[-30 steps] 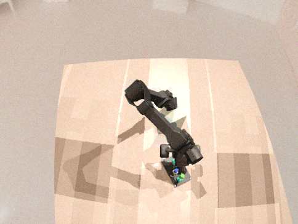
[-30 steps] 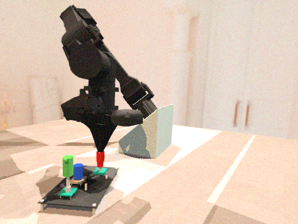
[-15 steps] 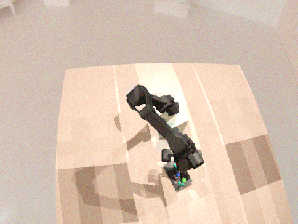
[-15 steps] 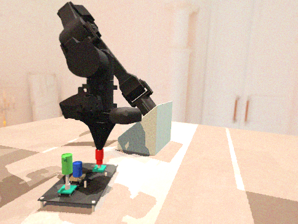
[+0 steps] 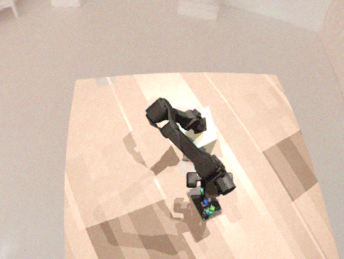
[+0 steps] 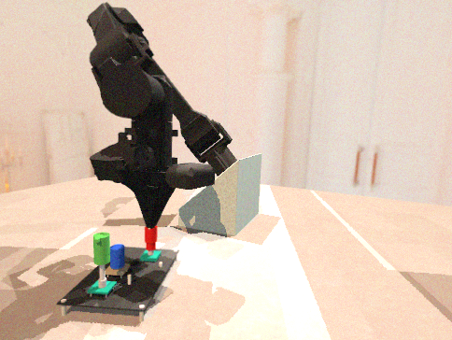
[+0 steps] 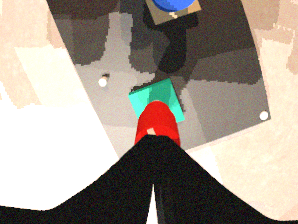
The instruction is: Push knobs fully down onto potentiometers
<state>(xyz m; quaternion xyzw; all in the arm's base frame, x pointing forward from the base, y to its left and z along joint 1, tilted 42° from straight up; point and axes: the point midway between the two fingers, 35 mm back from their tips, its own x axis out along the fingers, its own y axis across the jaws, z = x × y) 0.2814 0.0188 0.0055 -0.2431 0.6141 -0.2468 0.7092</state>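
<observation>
My gripper tip is 10 mm above the red knob.
</observation>
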